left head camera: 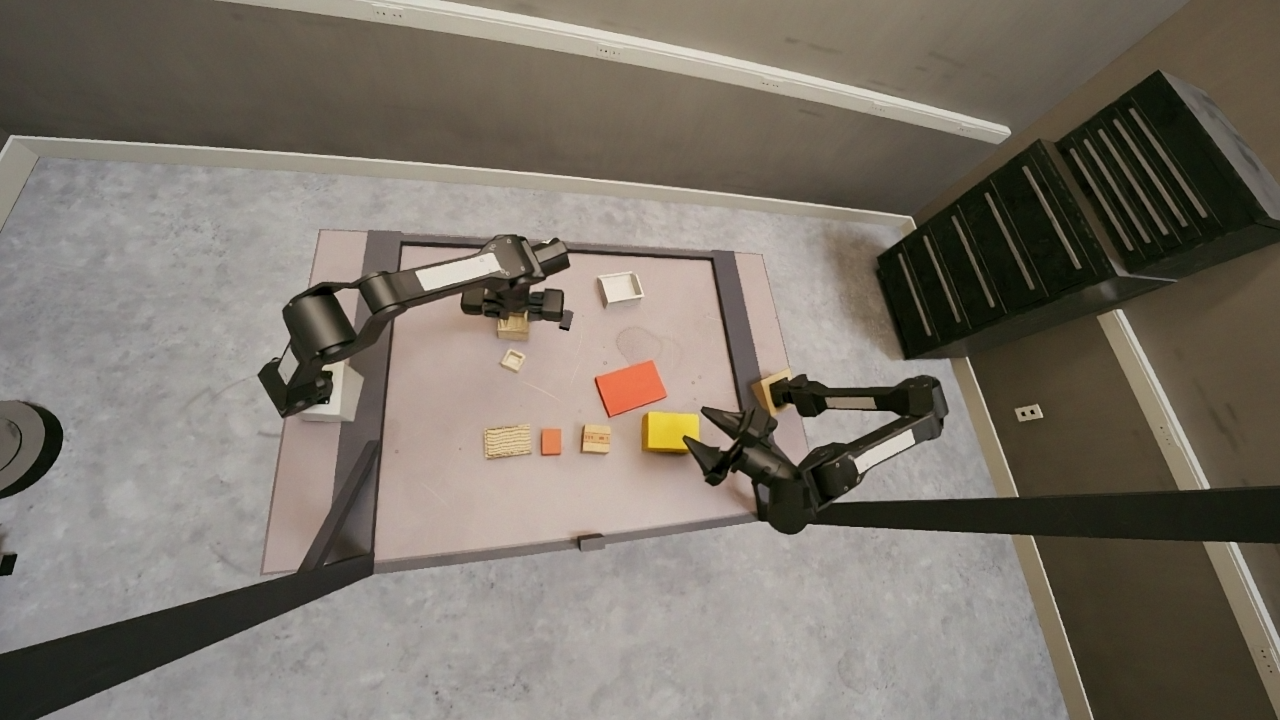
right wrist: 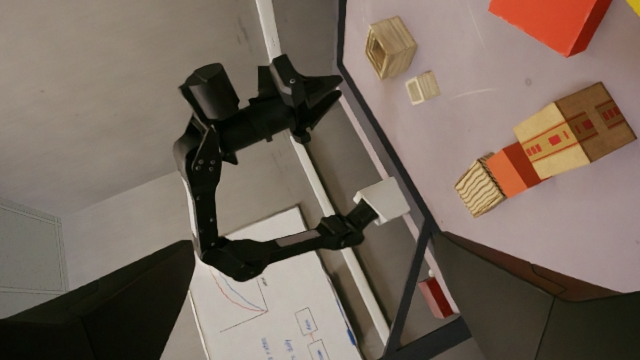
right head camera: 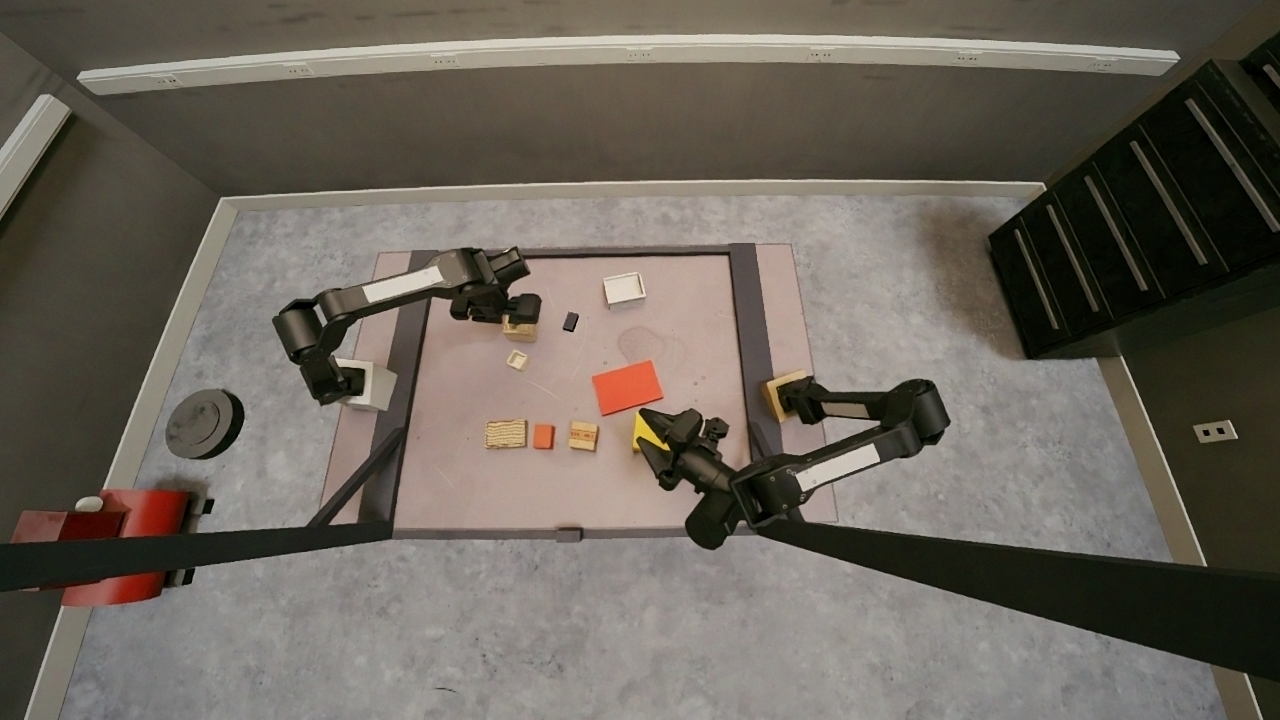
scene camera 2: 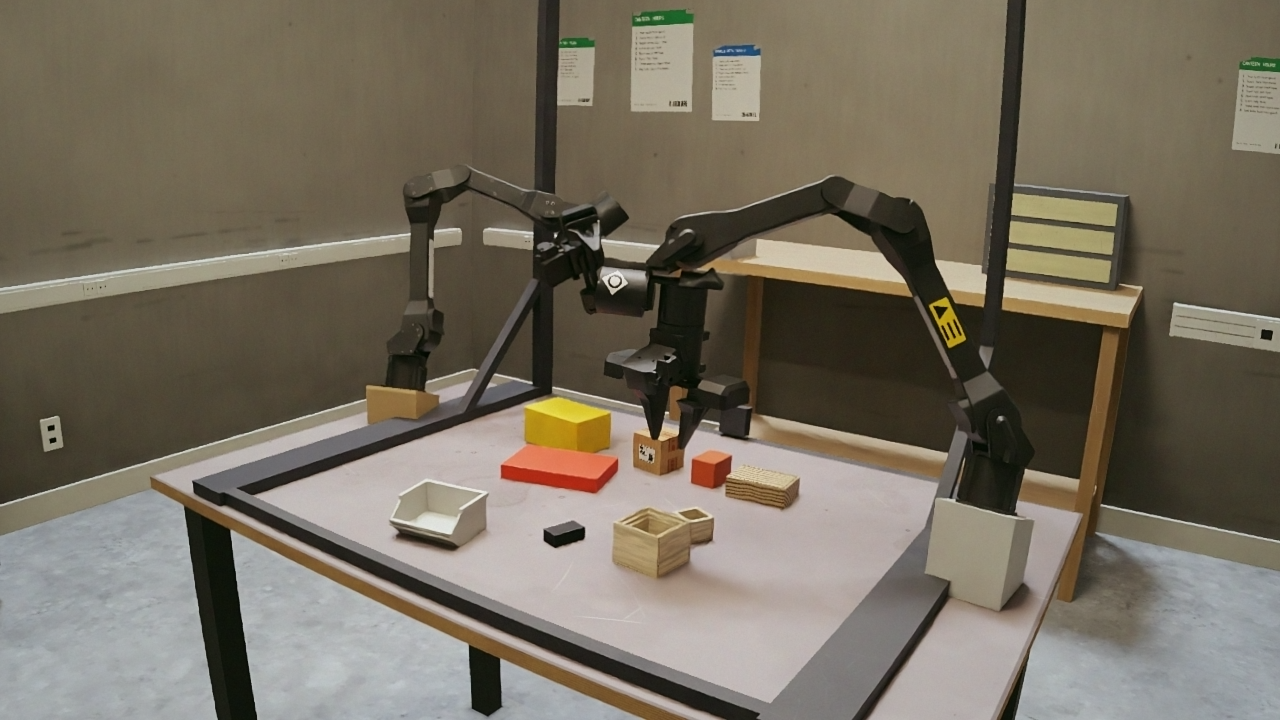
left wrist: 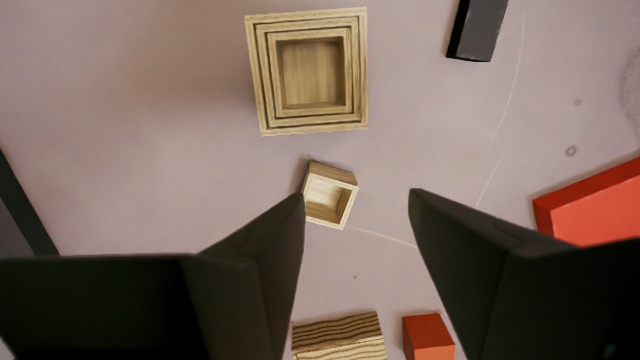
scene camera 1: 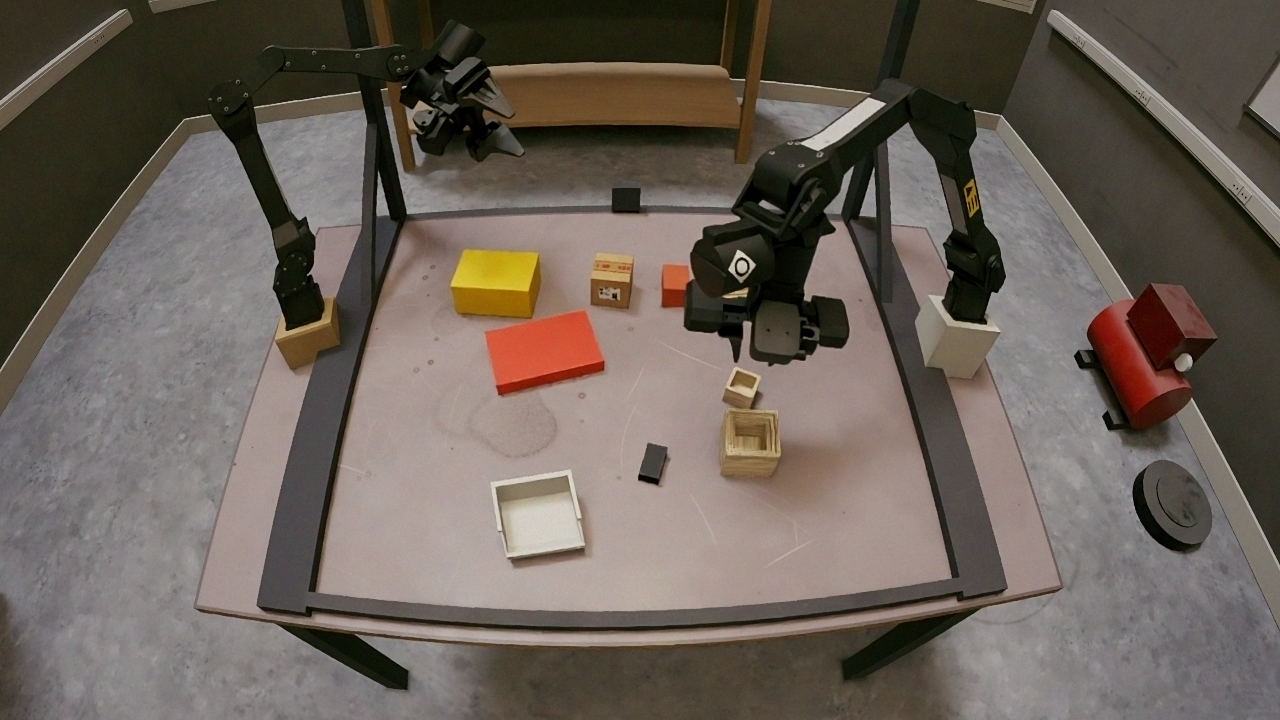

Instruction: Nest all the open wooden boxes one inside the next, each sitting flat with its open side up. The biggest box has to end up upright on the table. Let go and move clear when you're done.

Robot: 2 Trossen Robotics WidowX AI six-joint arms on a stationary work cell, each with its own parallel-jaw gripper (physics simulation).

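Frame: origin at the left arm's base, x ahead, y left, z up, level; metres.
Seen in the pictures: left gripper, between the fingertips: (left head camera: 517,319) (right wrist: 341,85) (right head camera: 510,322) (scene camera 2: 668,444) (left wrist: 355,202) (scene camera 1: 752,361); right gripper, between the fingertips: (left head camera: 691,423) (right wrist: 316,248) (right head camera: 638,424) (scene camera 1: 518,136); left arm's base, origin of its link: (left head camera: 312,386) (right wrist: 368,209) (right head camera: 351,381) (scene camera 2: 986,509) (scene camera 1: 963,312); right arm's base, origin of its link: (left head camera: 780,392) (right head camera: 792,395) (scene camera 1: 304,316).
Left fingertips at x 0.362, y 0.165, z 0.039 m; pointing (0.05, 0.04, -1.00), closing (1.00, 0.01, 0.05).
Pixels of each thing's top centre, then the offset from my left fingertips to it.
- stack, centre of its top: (left wrist: 310,75) (scene camera 2: 652,521) (scene camera 1: 753,432) (right wrist: 375,53) (left head camera: 514,317) (right head camera: 518,320) 0.015 m back, 0.044 m left, 0.086 m down
- smallest wooden box, centre of its top: (left wrist: 326,202) (scene camera 2: 693,514) (scene camera 1: 743,381) (right wrist: 414,91) (left head camera: 513,359) (right head camera: 516,359) 0.008 m back, 0.051 m right, 0.110 m down
- black block, centre of its top: (left wrist: 483,22) (scene camera 1: 653,460) (scene camera 2: 564,527) (left head camera: 566,318) (right head camera: 570,320) 0.107 m ahead, 0.074 m left, 0.124 m down
- white bin, centre of its top: (scene camera 1: 536,509) (scene camera 2: 438,496) (left head camera: 621,283) (right head camera: 623,284) 0.240 m ahead, 0.175 m left, 0.091 m down
- red slab, centre of its top: (scene camera 1: 542,345) (scene camera 2: 560,460) (left head camera: 632,386) (right head camera: 627,386) 0.277 m ahead, 0.093 m right, 0.119 m down
- yellow block, centre of its top: (scene camera 1: 494,268) (scene camera 2: 567,409) (right head camera: 661,431) (left head camera: 674,430) 0.369 m ahead, 0.204 m right, 0.079 m down
- cardboard box, centre of its top: (right wrist: 547,143) (scene camera 1: 612,266) (scene camera 2: 659,432) (left head camera: 597,437) (right head camera: 582,435) 0.190 m ahead, 0.228 m right, 0.084 m down
- orange block, centre of its top: (right wrist: 505,174) (scene camera 1: 676,276) (scene camera 2: 712,456) (left head camera: 551,440) (right head camera: 542,435) 0.093 m ahead, 0.235 m right, 0.102 m down
- wavy block, centre of its top: (scene camera 2: 763,476) (scene camera 1: 734,285) (right wrist: 474,191) (left head camera: 508,440) (right head camera: 504,433) 0.001 m ahead, 0.238 m right, 0.111 m down
Three open wooden boxes stand nested, open side up, as one stack (left head camera: 512,331) (right head camera: 520,333) (scene camera 1: 750,461) (scene camera 2: 640,550) (left wrist: 310,128) (right wrist: 402,47) on the table; their rims look nearly level. The smallest wooden box (left head camera: 512,360) (right head camera: 517,360) (scene camera 1: 741,387) (scene camera 2: 698,530) (left wrist: 332,172) (right wrist: 428,86) stands apart beside the stack, open side up and turned at an angle. My left gripper (scene camera 2: 669,440) (left wrist: 355,202) (right wrist: 341,85) is partly open and empty, high above the boxes, with the small box near its left-hand fingertip in the left wrist view. My right gripper (left head camera: 695,424) (scene camera 1: 516,134) is wide open and empty, raised away from the boxes.
A black block (scene camera 1: 653,463) lies near the stack. A white bin (scene camera 1: 541,519), a red slab (scene camera 1: 546,351), a yellow block (scene camera 1: 494,284), a cardboard box (scene camera 1: 611,280), an orange block (scene camera 1: 674,284) and a wavy block (scene camera 2: 761,486) are also on the table.
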